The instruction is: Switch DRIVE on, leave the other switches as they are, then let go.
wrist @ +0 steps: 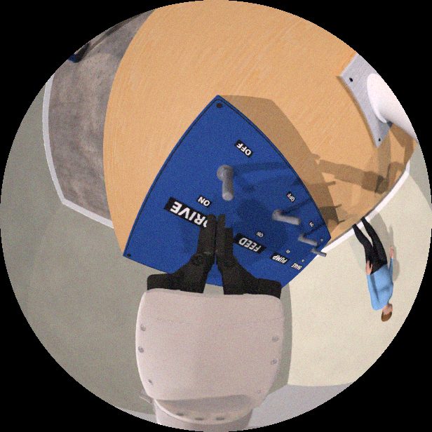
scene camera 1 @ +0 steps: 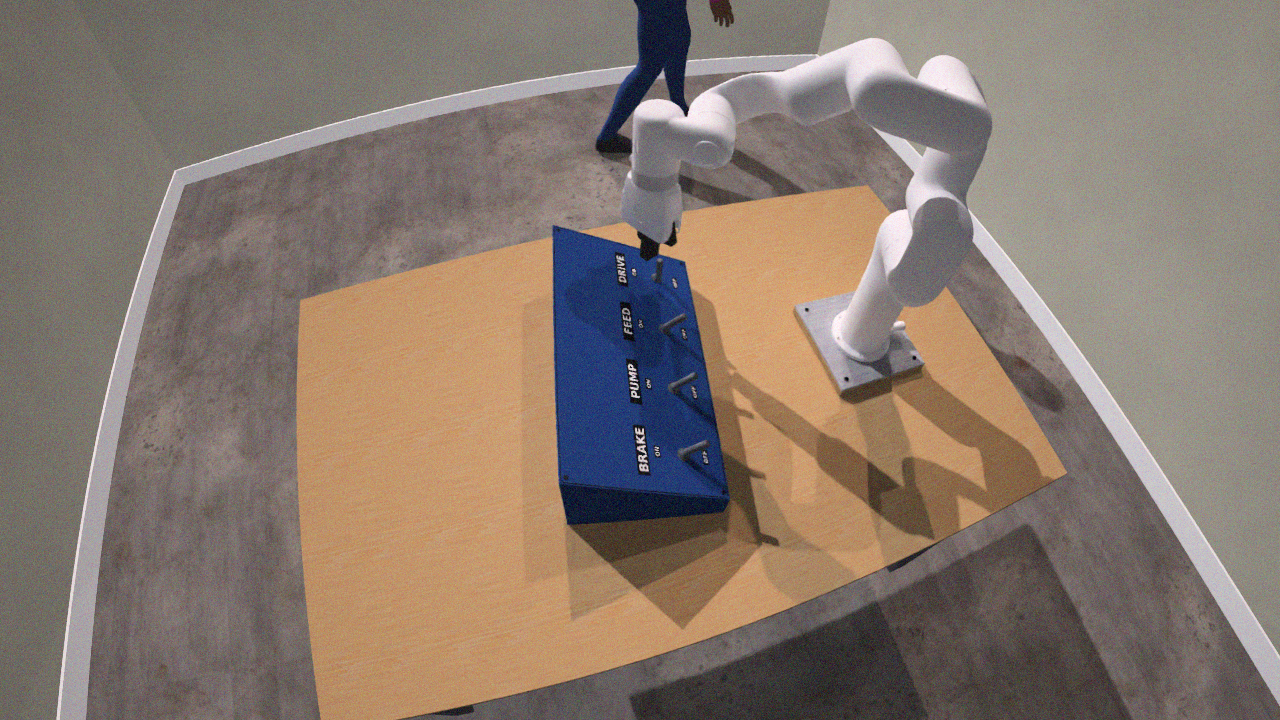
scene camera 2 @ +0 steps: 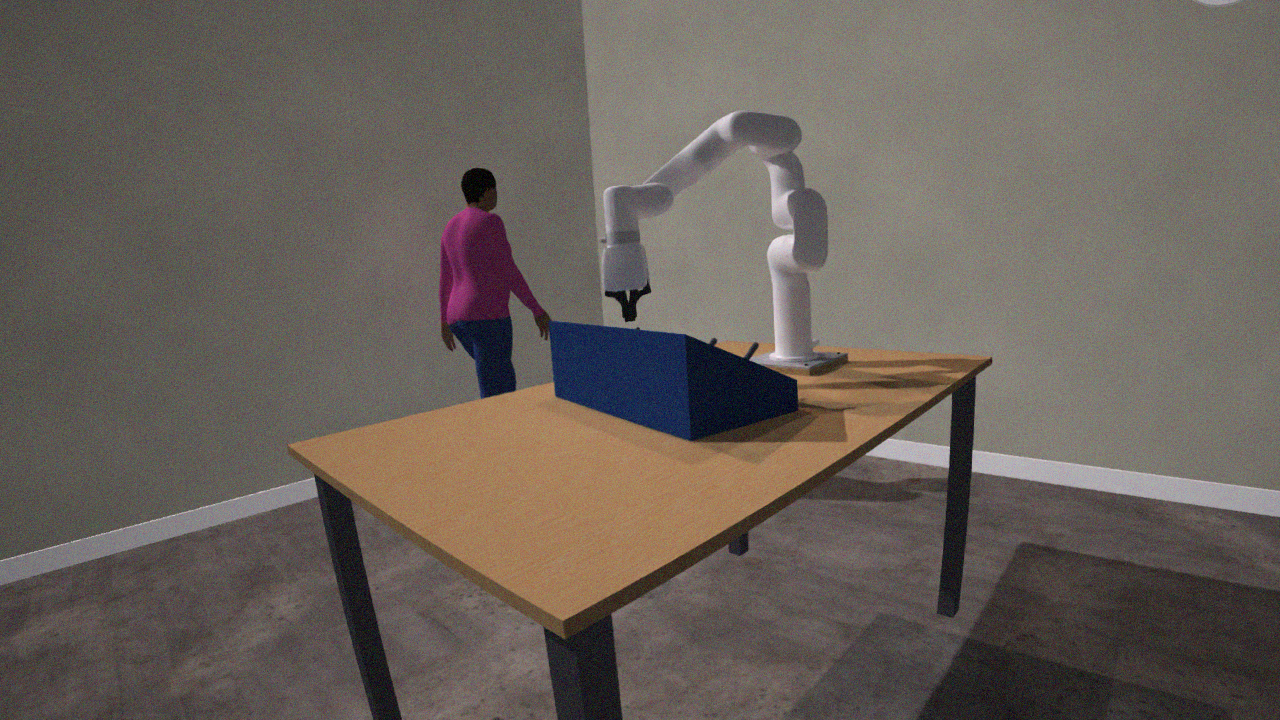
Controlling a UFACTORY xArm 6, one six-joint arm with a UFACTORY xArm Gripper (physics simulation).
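Seen in the pictures: gripper, fingertip midpoint: (scene camera 1: pixel 649 255) (scene camera 2: pixel 630 321); arm's base, link origin: (scene camera 1: pixel 860 336) (scene camera 2: pixel 794 357).
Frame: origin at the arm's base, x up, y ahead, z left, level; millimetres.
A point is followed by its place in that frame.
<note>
A blue sloped switch panel (scene camera 1: pixel 586 402) @(x 134, y 571, z 92 mm) (scene camera 2: pixel 617 380) @(x 53, y 602, z 6 mm) (wrist: pixel 170 175) stands on the table. Its grey DRIVE lever (scene camera 1: pixel 657 271) @(x 92, y 383, z -171 mm) (wrist: pixel 227 186) is tilted toward ON, unlike the other levers. The FEED lever (scene camera 1: pixel 673 324) @(x 89, y 390, z -49 mm) (wrist: pixel 288 218), PUMP lever (scene camera 1: pixel 682 384) @(x 88, y 411, z 69 mm) (wrist: pixel 308 240) and BRAKE lever (scene camera 1: pixel 692 450) @(x 90, y 432, z 186 mm) (wrist: pixel 319 252) lean toward OFF. My gripper (scene camera 1: pixel 648 257) @(x 136, y 401, z -173 mm) (scene camera 2: pixel 630 318) @(x 136, y 401, z -173 mm) (wrist: pixel 216 222) is shut and empty. Its fingertips are above the panel on the ON side of the DRIVE lever, with a visible gap to it in the wrist view.
The wooden table (scene camera 1: pixel 402 447) @(x -21, y 899, z 19 mm) (scene camera 2: pixel 537 501) @(x -21, y 945, z 233 mm) (wrist: pixel 200 50) carries the panel and the arm's grey base plate (scene camera 1: pixel 819 322) @(x 0, y 72, z -53 mm) (wrist: pixel 357 90). A person in blue trousers (scene camera 1: pixel 664 44) (scene camera 2: pixel 474 268) is behind the table. Another person, in light blue (wrist: pixel 381 285), shows in the wrist view.
</note>
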